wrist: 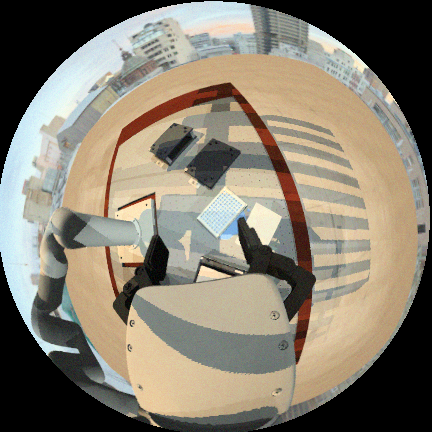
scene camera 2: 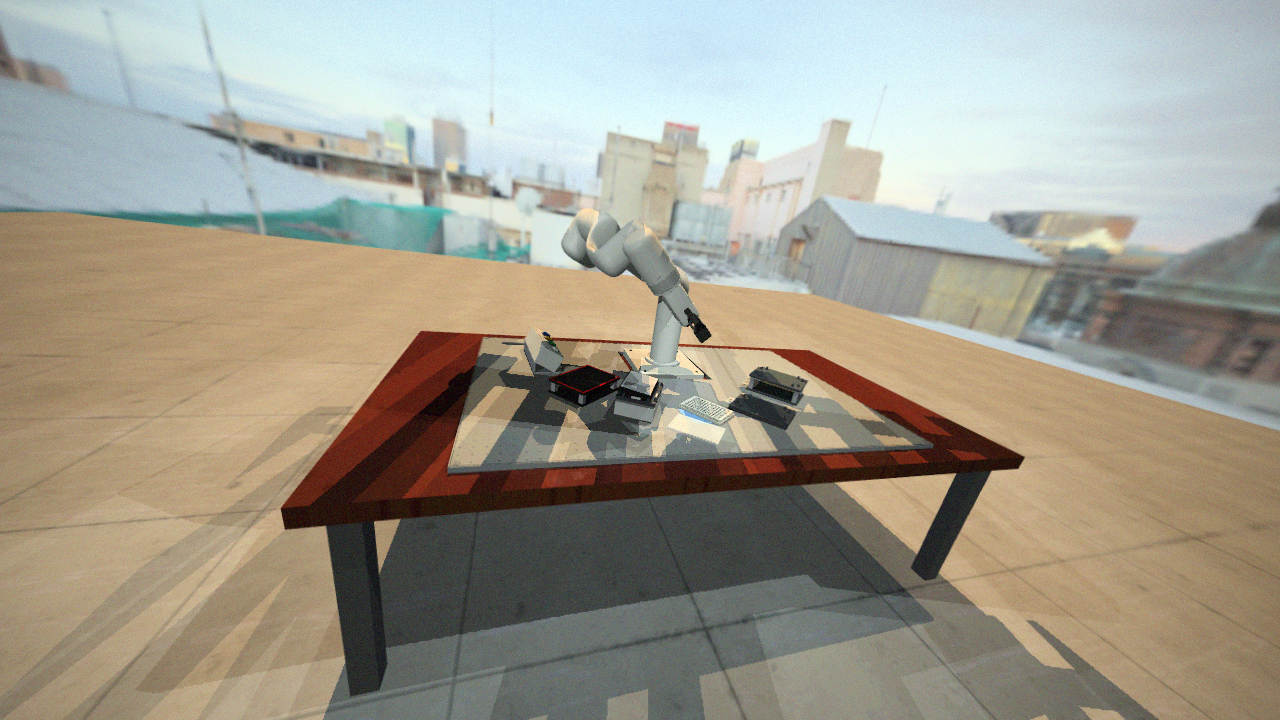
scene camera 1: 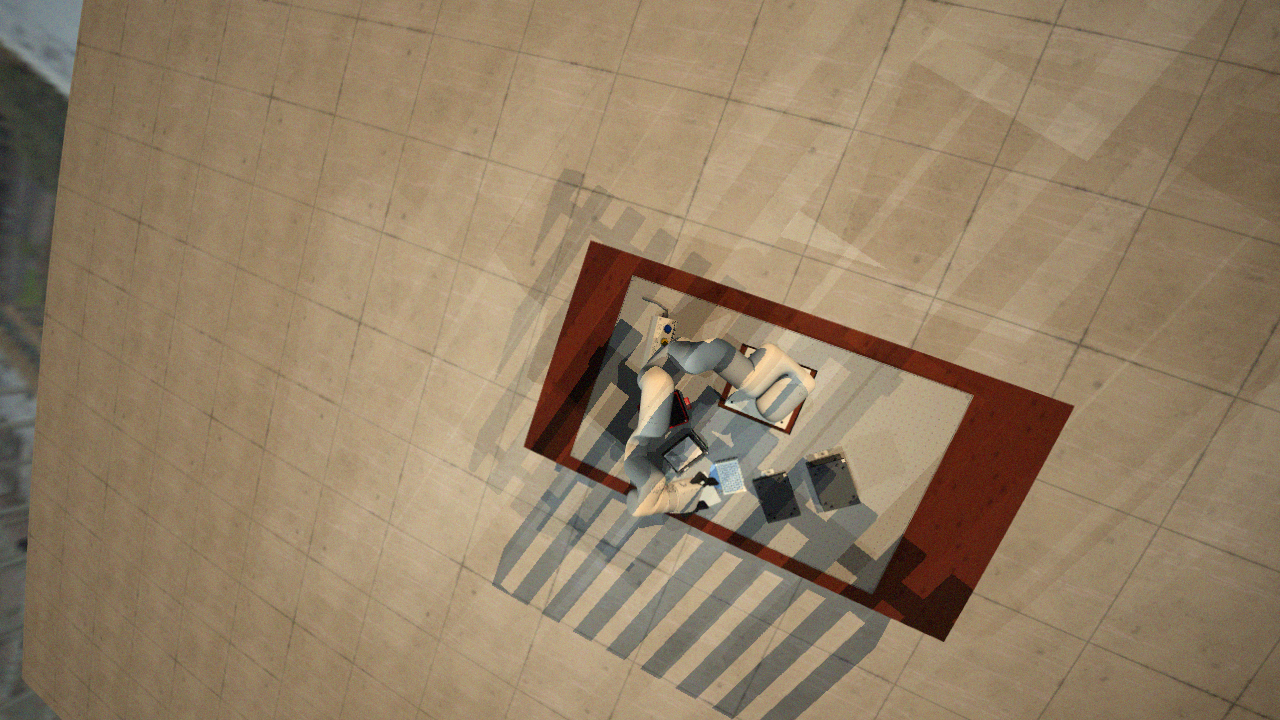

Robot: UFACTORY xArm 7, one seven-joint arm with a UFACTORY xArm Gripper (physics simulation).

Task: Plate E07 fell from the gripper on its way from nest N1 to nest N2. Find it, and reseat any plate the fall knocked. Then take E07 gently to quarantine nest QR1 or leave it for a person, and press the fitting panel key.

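Frame: origin at the arm's base, x right, y back, z down, level; metres.
Where they show: gripper, between the fingertips: [wrist: 198, 236] [scene camera 2: 698, 331] [scene camera 1: 711, 492]; arm's base, origin of its link: [wrist: 130, 232] [scene camera 2: 662, 360].
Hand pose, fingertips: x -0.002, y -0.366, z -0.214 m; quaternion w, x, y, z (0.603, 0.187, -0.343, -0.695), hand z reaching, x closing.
Things, the pixels of their top centre, and the offset from my fingertips. "spot": a spot on its surface instead.
- pale well plate with blue wells, centre of its top: [wrist: 220, 210] [scene camera 2: 707, 407] [scene camera 1: 730, 477] dx -0.069, dy +0.010, dz +0.214 m
- blue patch, a spot on its surface: [wrist: 232, 230] spot: dx -0.014, dy -0.022, dz +0.227 m
- grey nest with a light plate, a spot on its surface: [scene camera 2: 639, 383] [scene camera 1: 680, 455] spot: dx +0.130, dy -0.006, dz +0.155 m
- red-rimmed black nest, centre of its top: [scene camera 2: 586, 375] [scene camera 1: 662, 414] dx +0.268, dy +0.079, dz +0.183 m
- key panel, centre of its top: [scene camera 2: 543, 335] [scene camera 1: 655, 347] dx +0.411, dy +0.284, dz +0.145 m
- white sheet, centre of its top: [scene camera 2: 696, 427] [wrist: 258, 229] [scene camera 1: 702, 490] dx -0.015, dy -0.097, dz +0.221 m
- flat black unit, centre of its top: [scene camera 2: 763, 404] [wrist: 210, 157] [scene camera 1: 777, 499] dx -0.244, dy +0.037, dz +0.204 m
- taller dark unit, centre of its top: [scene camera 2: 779, 374] [scene camera 1: 835, 487] [wrist: 167, 136] dx -0.358, dy +0.199, dz +0.165 m
A pale well plate with blue wells [scene camera 1: 730, 477] [scene camera 2: 708, 410] [wrist: 221, 212] lies outside the nests, partly over a blue patch [wrist: 232, 230]; its label is unreadable. My gripper [scene camera 1: 704, 492] [scene camera 2: 698, 327] [wrist: 198, 236] is open and empty, high above the table near this plate. A grey nest with a light plate [scene camera 1: 682, 450] [scene camera 2: 639, 383] stands beside it; the arm hides part of it in the wrist view. A red-rimmed black nest [scene camera 1: 680, 408] [scene camera 2: 583, 381] and the key panel [scene camera 1: 662, 334] [scene camera 2: 541, 351] stand farther along. The nest labels and key labels are too small to read.
A white sheet [scene camera 2: 697, 430] [wrist: 266, 222] lies beside the blue-welled plate. A flat black unit [scene camera 1: 776, 495] [scene camera 2: 762, 411] [wrist: 213, 163] and a taller dark unit [scene camera 1: 832, 480] [scene camera 2: 775, 383] [wrist: 173, 144] stand on its other side. The arm's base stands behind them.
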